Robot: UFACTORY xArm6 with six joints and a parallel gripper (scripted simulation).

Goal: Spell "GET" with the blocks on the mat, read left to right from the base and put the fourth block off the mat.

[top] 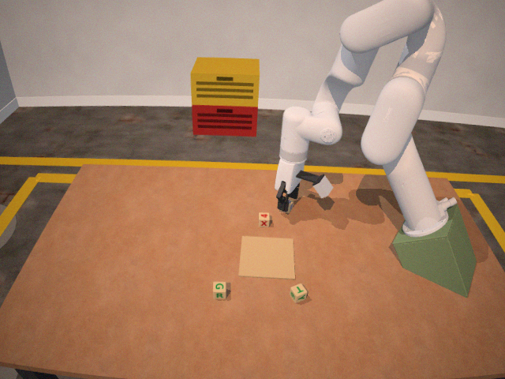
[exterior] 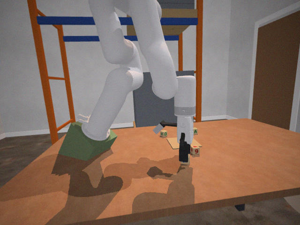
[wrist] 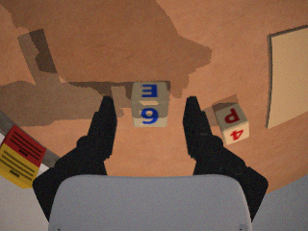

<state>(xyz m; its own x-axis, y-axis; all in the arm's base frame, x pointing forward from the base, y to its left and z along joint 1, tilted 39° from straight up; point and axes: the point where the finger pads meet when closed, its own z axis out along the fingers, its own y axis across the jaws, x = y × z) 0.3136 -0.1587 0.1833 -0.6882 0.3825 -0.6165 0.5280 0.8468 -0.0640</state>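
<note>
Now: the e block 20 mm below my hand. Round my hand: tan mat (90 mm ahead, 180 mm to the left, 40 mm below); then t block (40 mm ahead, 320 mm to the left, 20 mm below); then red-lettered block (80 mm ahead, 60 mm to the left, 20 mm below).
</note>
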